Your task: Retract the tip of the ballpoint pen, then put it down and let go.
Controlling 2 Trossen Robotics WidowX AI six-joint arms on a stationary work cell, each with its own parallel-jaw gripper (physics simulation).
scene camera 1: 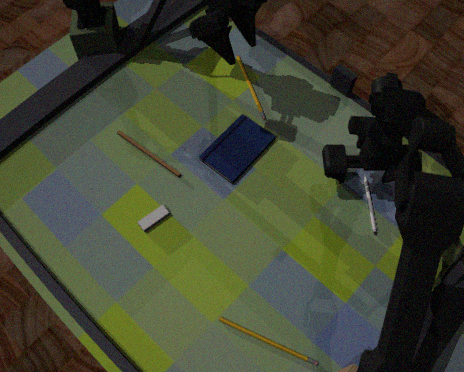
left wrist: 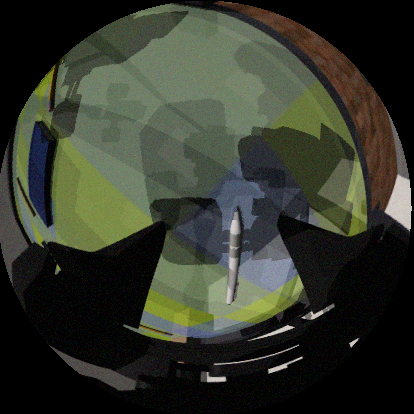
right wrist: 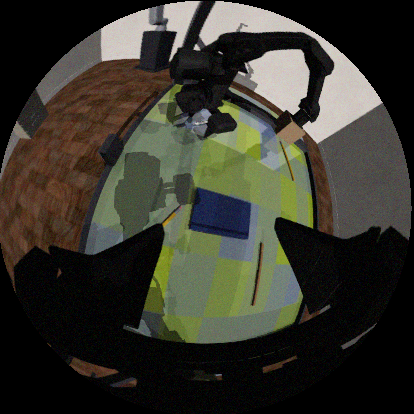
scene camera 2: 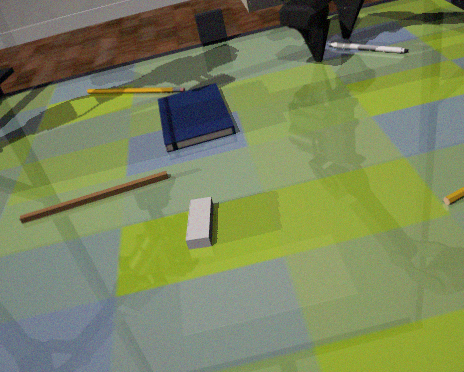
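Observation:
The white ballpoint pen lies flat on the patchwork table top, at the right in scene camera 1. Its tapered grey end points up in the left wrist view; whether the writing tip is out is too small to tell. My left gripper is open and empty, close above the pen, with the pen's tapered end between and below its spread fingers. In scene camera 1 its arm hides the fingertips. My right gripper is open and empty, above the table far from the pen.
A dark blue notebook lies mid-table. A yellow pencil lies beyond it, near the right gripper. A brown stick and a white eraser lie nearer. Another yellow pencil lies at the bottom in scene camera 1.

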